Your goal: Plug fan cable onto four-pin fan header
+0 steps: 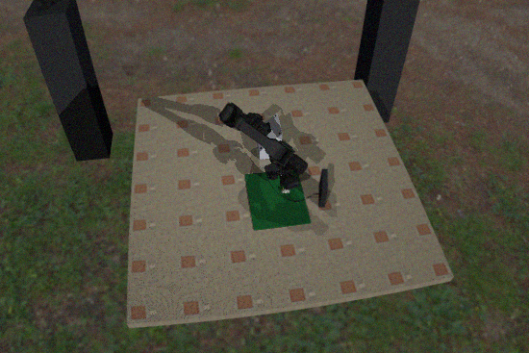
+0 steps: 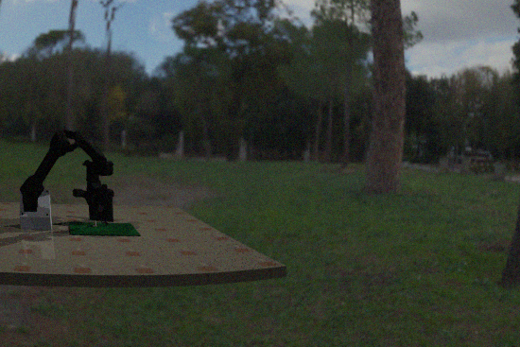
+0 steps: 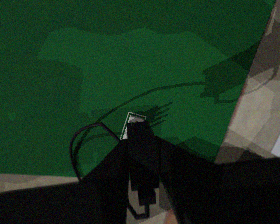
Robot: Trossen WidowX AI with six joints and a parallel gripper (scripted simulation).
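The green board is 30 mm ahead of my gripper tip, 30 mm to the right of it and 80 mm below it. Also, from my gripper tip: dark plug (10 mm above); black fan (40 mm ahead, 160 mm to the left, 10 mm below).
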